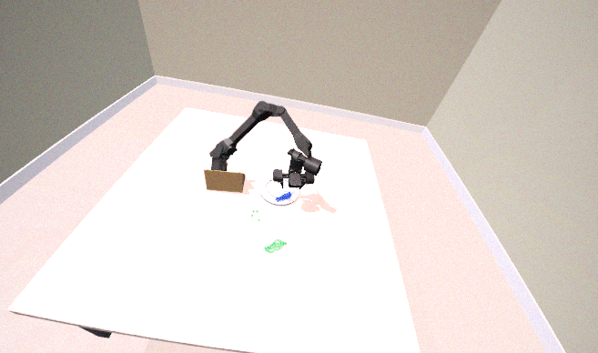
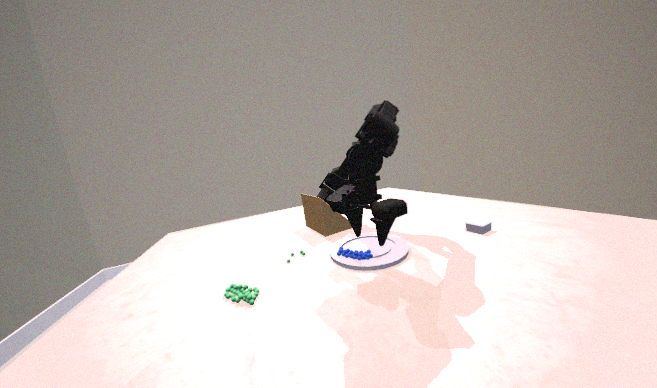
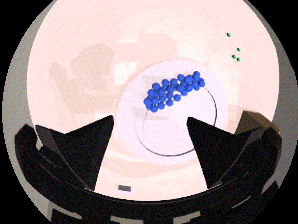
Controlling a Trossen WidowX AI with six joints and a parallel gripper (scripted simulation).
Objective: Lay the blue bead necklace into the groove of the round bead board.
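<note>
The round white bead board is 5 cm behind my gripper tip, 4 cm below it and 3 cm to the left of it. From my gripper tip the other things lie so: small grey block: 32 cm to the left, 6 cm ahead, 4 cm below.
</note>
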